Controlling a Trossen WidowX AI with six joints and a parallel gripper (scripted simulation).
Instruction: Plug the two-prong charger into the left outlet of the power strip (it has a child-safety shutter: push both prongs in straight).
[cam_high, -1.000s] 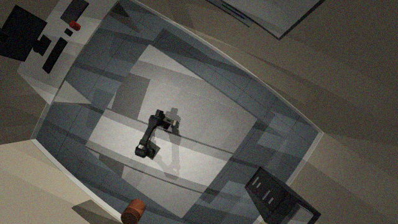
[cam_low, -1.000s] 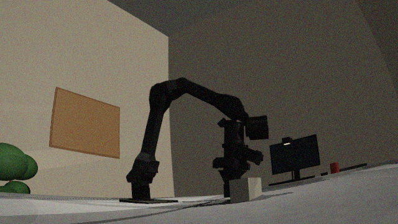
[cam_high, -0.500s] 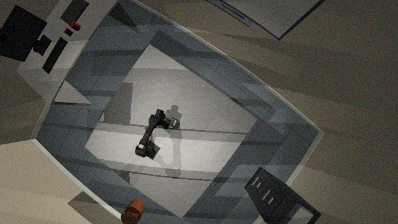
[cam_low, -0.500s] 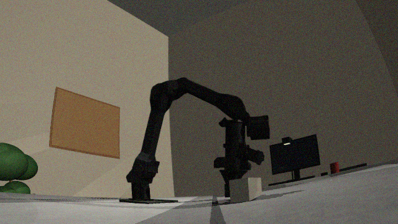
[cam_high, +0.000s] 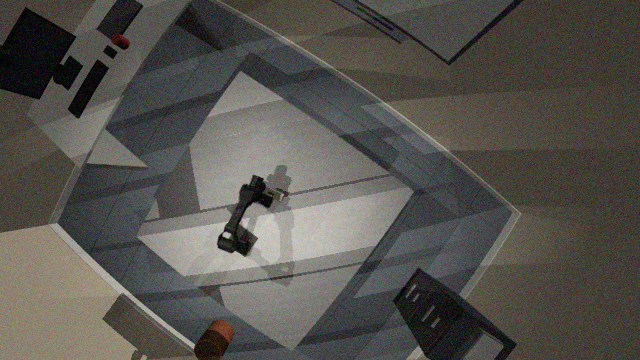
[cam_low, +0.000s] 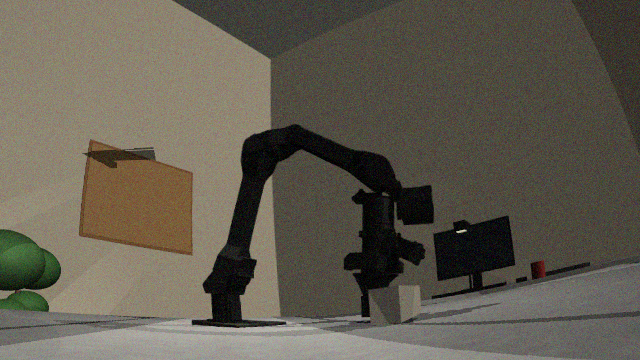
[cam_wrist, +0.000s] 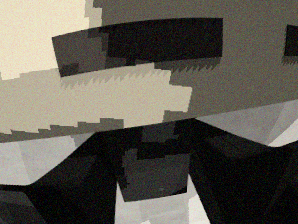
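My gripper tip is 2 cm short of the two-prong charger, 1 cm to the right of it and 1 cm below it.
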